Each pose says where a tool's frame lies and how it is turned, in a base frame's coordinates. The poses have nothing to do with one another.
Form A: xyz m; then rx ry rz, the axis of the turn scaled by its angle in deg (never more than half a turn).
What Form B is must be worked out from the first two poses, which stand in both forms.
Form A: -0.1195 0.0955 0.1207 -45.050 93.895 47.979
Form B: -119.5 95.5 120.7 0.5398 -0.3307 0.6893 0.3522
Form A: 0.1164 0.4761 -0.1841 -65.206 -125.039 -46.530
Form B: 116.4 476.1 -184.1 0.2715 -0.4226 -0.8104 -0.3016
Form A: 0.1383 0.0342 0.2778 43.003 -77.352 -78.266
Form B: 138.3 34.2 277.8 0.5140 0.3122 -0.5616 -0.5683
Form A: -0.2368 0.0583 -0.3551 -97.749 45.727 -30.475
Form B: -236.8 58.3 -355.1 0.5582 -0.7232 0.3383 -0.2255
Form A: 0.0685 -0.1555 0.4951 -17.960 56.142 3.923
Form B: 68.5 -155.5 495.1 0.8700 -0.1499 0.4685 0.0327
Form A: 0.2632 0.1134 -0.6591 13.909 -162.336 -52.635
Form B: 263.2 113.4 -659.1 0.0765 0.0810 -0.9453 -0.3065
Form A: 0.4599 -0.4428 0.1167 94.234 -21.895 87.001
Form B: 459.9 -442.8 116.7 0.4217 0.6567 -0.1526 0.6063
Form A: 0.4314 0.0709 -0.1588 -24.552 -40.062 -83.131
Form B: 431.4 70.9 -158.8 0.6724 -0.1903 -0.3105 -0.6444
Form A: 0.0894 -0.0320 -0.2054 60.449 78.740 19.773
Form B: 89.4 -32.0 -205.4 0.6346 0.4615 0.6012 0.1510
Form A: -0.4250 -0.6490 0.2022 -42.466 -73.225 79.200
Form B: -425.0 -649.0 202.2 0.5305 -0.3105 -0.5355 0.5792
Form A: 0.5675 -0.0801 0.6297 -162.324 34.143 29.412
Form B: 567.5 -80.1 629.7 0.1005 -0.9587 0.2016 0.1737
